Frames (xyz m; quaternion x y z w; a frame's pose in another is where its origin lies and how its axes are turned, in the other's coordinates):
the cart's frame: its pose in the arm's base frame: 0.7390 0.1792 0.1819 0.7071 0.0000 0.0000 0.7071
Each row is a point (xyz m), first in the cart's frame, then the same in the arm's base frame.
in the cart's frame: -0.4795 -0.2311 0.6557
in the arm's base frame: 0.2595 -0.4765 -0.0492
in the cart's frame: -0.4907 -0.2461 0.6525
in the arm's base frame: 0.2483 -0.4733 -0.0642
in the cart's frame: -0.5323 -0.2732 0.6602
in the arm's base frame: 0.2067 -0.4810 -0.0913
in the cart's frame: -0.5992 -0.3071 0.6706
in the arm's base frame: 0.1398 -0.4914 -0.1252
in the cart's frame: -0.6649 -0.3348 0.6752
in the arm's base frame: 0.0741 -0.4960 -0.1529
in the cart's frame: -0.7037 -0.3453 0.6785
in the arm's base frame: 0.0353 -0.4993 -0.1634
